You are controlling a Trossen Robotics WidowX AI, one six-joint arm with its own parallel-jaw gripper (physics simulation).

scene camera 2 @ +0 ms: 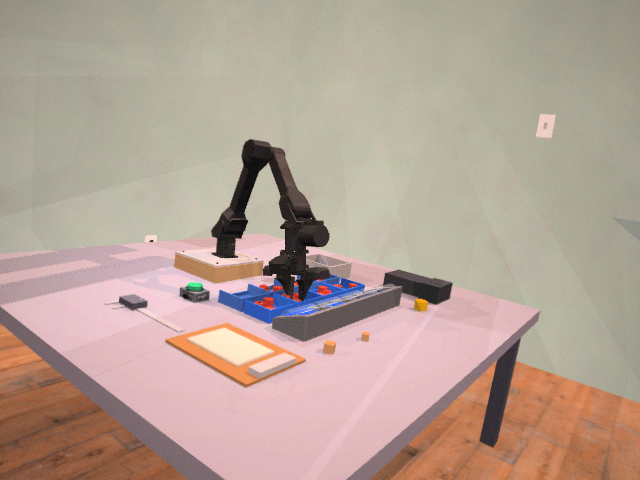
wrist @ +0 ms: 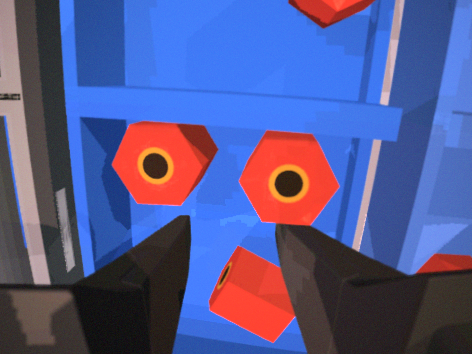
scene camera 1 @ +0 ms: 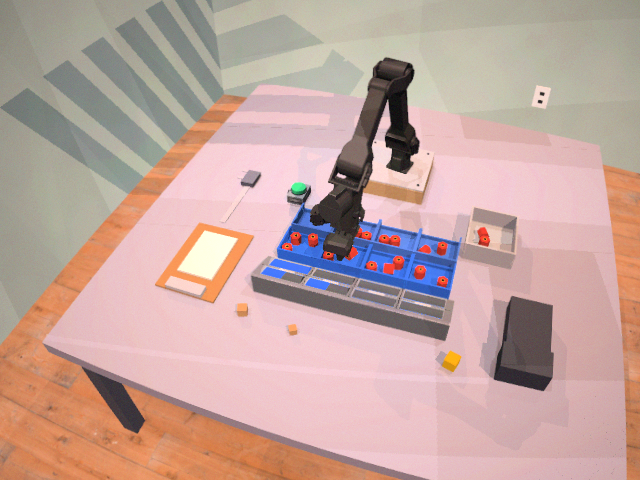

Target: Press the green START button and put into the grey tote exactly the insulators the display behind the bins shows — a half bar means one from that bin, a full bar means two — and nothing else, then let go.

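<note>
My gripper (scene camera 1: 343, 255) (scene camera 2: 296, 297) (wrist: 233, 225) is partly open, low over the second front bin from the left in scene camera 1. In the wrist view, a red insulator (wrist: 252, 295) lies tilted between the fingers, partly behind the right one, not gripped. Two upright insulators (wrist: 162, 172) (wrist: 295, 200) stand beyond the tips. The grey tote (scene camera 1: 486, 254) (scene camera 2: 338, 266) holds two red insulators (scene camera 1: 482, 232) (scene camera 1: 483, 240). The green START button (scene camera 1: 298, 188) (scene camera 2: 194, 286) stands left of the bins (scene camera 1: 310, 257). The display (scene camera 1: 351, 308) (scene camera 2: 341, 318) shows one full and one half bar in its leftmost panel, one half bar in the second.
Other bins hold several red insulators. A black block (scene camera 1: 527, 335) (scene camera 2: 416, 285), a yellow cube (scene camera 1: 451, 361) (scene camera 2: 420, 304) and two orange cubes (scene camera 1: 242, 309) (scene camera 1: 292, 329) are on the table. An orange clipboard (scene camera 1: 168, 276) (scene camera 2: 206, 359) and a grey plug (scene camera 1: 250, 178) (scene camera 2: 132, 301) lie at the left.
</note>
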